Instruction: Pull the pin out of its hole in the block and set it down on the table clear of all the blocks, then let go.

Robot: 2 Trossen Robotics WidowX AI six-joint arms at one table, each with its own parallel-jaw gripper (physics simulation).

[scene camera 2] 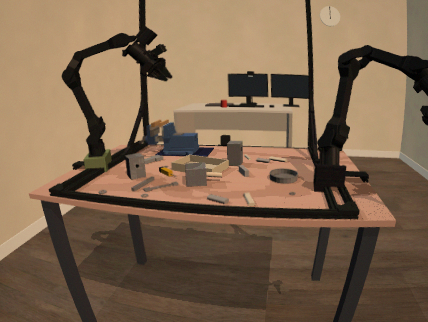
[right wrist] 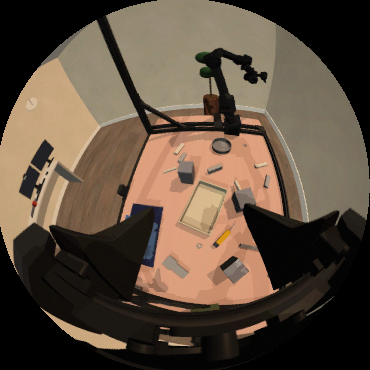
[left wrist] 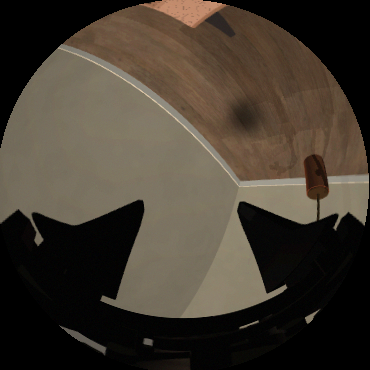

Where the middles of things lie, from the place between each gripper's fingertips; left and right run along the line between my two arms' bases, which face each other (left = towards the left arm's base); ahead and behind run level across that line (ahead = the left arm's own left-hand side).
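My right gripper is 10 cm to the right of the shallow tray (right wrist: 201,211), 1 cm past it and 34 cm above it.
As for my left hand, I see the tray 24 cm below it and 34 cm behind it, and also 84 cm to the right of it.
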